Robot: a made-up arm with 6 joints. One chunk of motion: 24 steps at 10 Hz.
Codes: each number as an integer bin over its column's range. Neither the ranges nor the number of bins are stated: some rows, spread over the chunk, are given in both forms.
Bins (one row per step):
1: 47 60 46 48 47 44
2: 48 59 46 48 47 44
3: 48 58 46 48 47 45
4: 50 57 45 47 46 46
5: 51 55 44 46 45 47
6: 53 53 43 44 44 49
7: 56 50 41 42 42 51
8: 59 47 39 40 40 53
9: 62 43 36 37 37 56
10: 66 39 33 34 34 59
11: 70 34 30 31 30 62
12: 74 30 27 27 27 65
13: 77 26 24 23 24 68
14: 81 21 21 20 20 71
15: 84 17 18 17 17 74
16: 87 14 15 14 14 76
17: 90 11 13 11 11 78
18: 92 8 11 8 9 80
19: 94 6 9 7 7 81
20: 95 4 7 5 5 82
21: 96 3 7 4 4 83
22: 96 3 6 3 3 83
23: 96 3 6 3 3 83
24: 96 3 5 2 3 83
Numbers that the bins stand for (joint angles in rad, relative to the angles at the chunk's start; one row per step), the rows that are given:
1: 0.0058 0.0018 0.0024 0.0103 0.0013 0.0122
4: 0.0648 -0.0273 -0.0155 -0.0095 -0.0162 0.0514
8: 0.2421 -0.1242 -0.1227 -0.1481 -0.1210 0.1886
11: 0.4588 -0.2503 -0.2836 -0.3263 -0.2958 0.3649
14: 0.6755 -0.3764 -0.4445 -0.5440 -0.4705 0.5413
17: 0.8527 -0.4733 -0.5876 -0.7222 -0.6278 0.6785
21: 0.9709 -0.5509 -0.6948 -0.8608 -0.7501 0.7765
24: 0.9709 -0.5509 -0.7306 -0.9004 -0.7676 0.7765
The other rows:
2: 0.0255 -0.0079 0.0024 0.0103 0.0013 0.0122
3: 0.0255 -0.0176 0.0024 0.0103 0.0013 0.0318
5: 0.0845 -0.0467 -0.0333 -0.0293 -0.0336 0.0710
6: 0.1239 -0.0661 -0.0512 -0.0689 -0.0511 0.1102
7: 0.1830 -0.0952 -0.0870 -0.1085 -0.0861 0.1494
9: 0.3012 -0.1630 -0.1764 -0.2075 -0.1734 0.2474
10: 0.3800 -0.2018 -0.2300 -0.2669 -0.2259 0.3062
12: 0.5376 -0.2891 -0.3373 -0.4055 -0.3482 0.4237
13: 0.5967 -0.3279 -0.3909 -0.4846 -0.4006 0.4825
15: 0.7345 -0.4152 -0.4982 -0.6034 -0.5229 0.6001
16: 0.7936 -0.4442 -0.5518 -0.6628 -0.5754 0.6393
18: 0.8921 -0.5024 -0.6233 -0.7816 -0.6627 0.7177
19: 0.9315 -0.5218 -0.6591 -0.8014 -0.6977 0.7373
20: 0.9512 -0.5412 -0.6948 -0.8410 -0.7326 0.7569
22: 0.9709 -0.5509 -0.7127 -0.8806 -0.7676 0.7765
23: 0.9709 -0.5509 -0.7127 -0.8806 -0.7676 0.7765

